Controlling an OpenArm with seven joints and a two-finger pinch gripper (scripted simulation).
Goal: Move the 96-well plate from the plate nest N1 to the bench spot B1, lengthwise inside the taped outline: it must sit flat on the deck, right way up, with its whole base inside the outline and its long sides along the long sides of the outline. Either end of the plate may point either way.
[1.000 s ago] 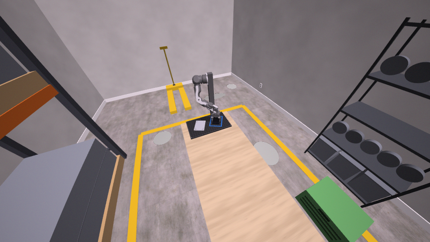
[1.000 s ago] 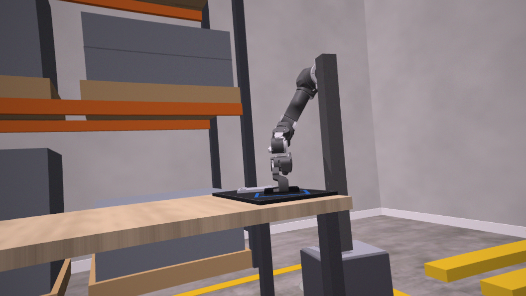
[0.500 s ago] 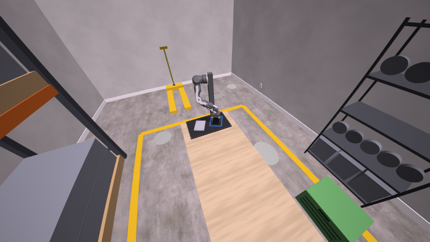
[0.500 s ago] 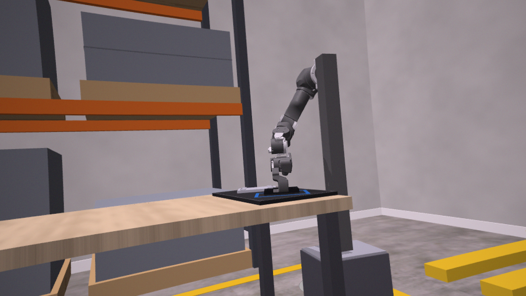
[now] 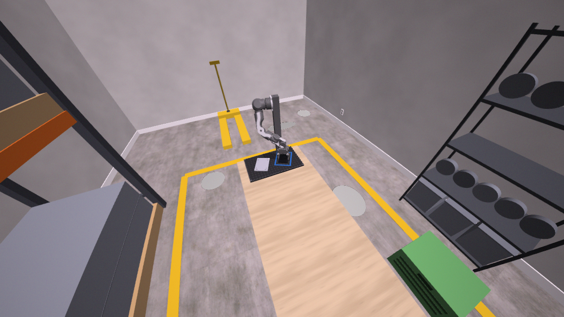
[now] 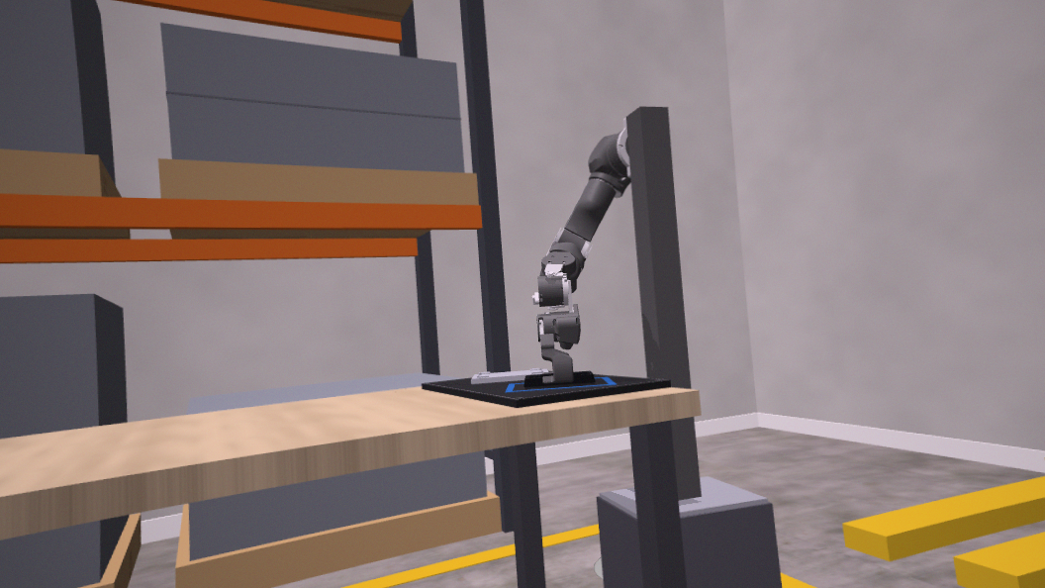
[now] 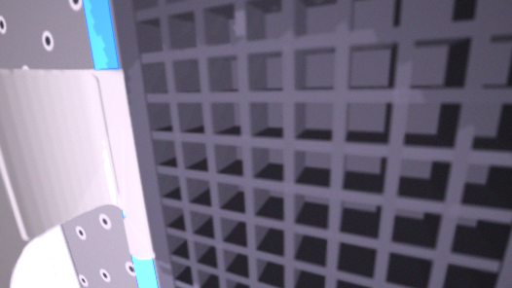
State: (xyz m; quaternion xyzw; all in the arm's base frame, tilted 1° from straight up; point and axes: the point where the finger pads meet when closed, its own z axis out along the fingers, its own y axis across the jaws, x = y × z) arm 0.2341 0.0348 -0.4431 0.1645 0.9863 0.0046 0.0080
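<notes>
Now: hand right at the 96-well plate. From my hand the other things lie so: plate nest N1: 21 cm to the right, 3 cm ahead, 1 cm below.
</notes>
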